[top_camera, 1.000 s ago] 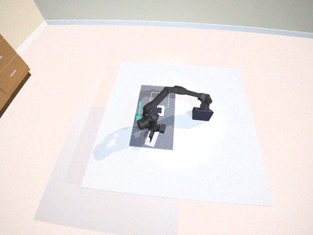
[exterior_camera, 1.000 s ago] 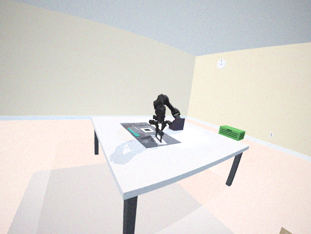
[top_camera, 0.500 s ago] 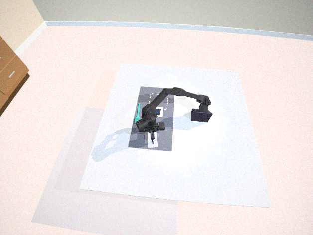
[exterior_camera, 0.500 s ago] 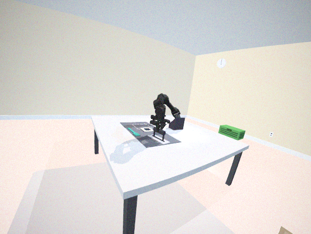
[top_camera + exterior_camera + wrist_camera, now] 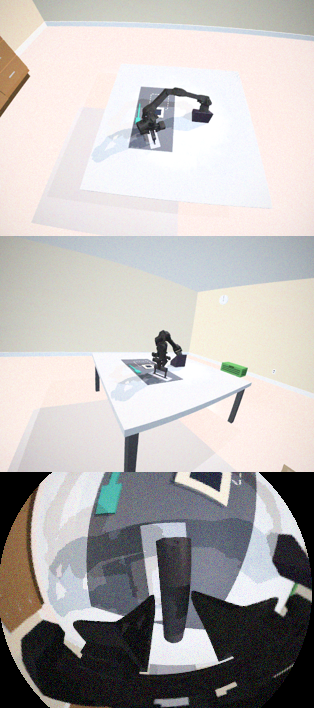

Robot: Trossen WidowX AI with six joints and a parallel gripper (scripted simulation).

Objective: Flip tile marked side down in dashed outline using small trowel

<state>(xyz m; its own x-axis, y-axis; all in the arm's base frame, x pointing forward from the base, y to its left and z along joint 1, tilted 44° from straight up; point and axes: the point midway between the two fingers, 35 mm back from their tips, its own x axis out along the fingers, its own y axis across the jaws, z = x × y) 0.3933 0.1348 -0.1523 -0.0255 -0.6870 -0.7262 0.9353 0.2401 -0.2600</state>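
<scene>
The dark-handled trowel is 30 mm below my gripper tip, 20 mm to the right of it and 10 mm ahead of it. Round my gripper tip: tile 230 mm to the right, 60 mm below, 20 mm behind; grey mat 200 mm to the right, 80 mm below, 10 mm ahead; teal tool 180 mm to the right, 150 mm ahead, 60 mm below.
</scene>
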